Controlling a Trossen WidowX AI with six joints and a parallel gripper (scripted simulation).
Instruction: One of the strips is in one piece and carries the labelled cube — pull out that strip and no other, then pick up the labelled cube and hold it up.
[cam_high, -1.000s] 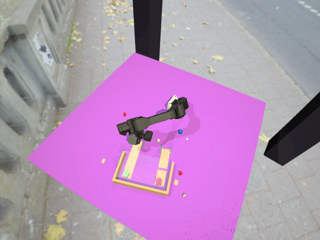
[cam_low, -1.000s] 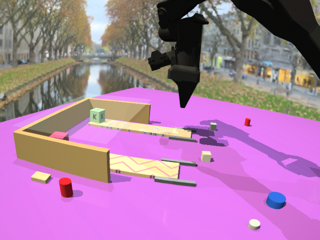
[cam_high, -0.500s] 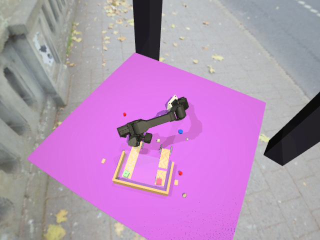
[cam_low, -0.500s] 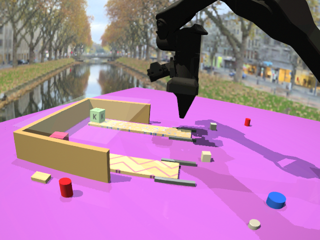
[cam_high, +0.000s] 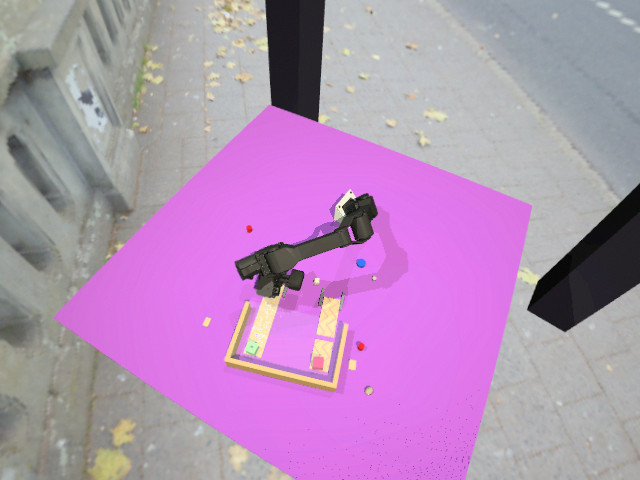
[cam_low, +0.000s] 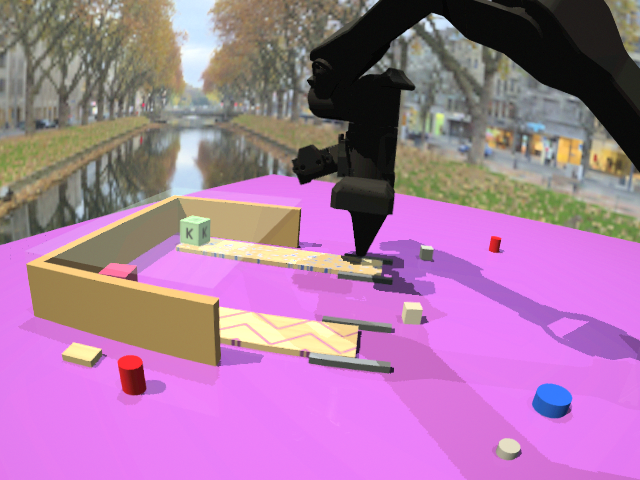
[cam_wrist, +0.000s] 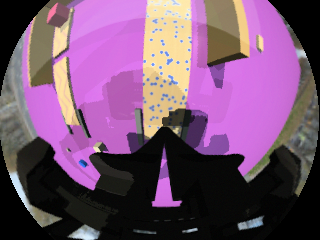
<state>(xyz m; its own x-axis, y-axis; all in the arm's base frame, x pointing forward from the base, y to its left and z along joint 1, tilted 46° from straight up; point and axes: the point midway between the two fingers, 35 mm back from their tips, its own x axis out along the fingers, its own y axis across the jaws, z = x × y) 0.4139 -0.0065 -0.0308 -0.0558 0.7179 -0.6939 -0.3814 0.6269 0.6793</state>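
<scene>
Now: the green cube marked k 20 cm ahead of my gripper tip and 8 cm to the left of it. Also, from my gripper tip: blue disc: 26 cm behind, 18 cm to the left, 1 cm below; then tan tile: 35 cm to the left, 6 cm ahead, 1 cm below.
</scene>
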